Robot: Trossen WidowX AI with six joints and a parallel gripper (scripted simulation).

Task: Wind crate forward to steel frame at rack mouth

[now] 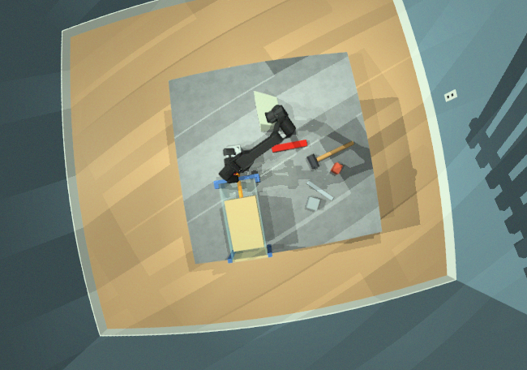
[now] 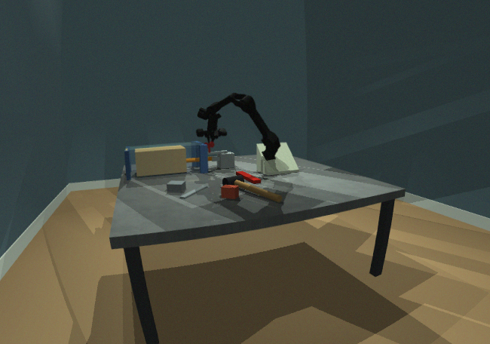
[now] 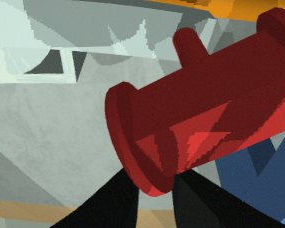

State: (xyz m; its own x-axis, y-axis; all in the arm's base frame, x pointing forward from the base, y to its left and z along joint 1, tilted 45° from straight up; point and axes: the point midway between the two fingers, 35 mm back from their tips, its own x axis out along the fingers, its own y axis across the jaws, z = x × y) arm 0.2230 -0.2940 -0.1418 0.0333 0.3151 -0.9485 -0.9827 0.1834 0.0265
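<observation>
My gripper tip is 20 mm short of the red spool-shaped handle grip, 30 mm to the right of it and 20 mm above it. The rest, counted from my gripper tip: clear-panelled cubby: 320 mm ahead, 10 mm to the left, 30 mm below; then winch handle: 20 mm behind, 40 mm to the left, 50 mm below; then grey winch: 100 mm behind, 50 mm to the left, 120 mm below.
</observation>
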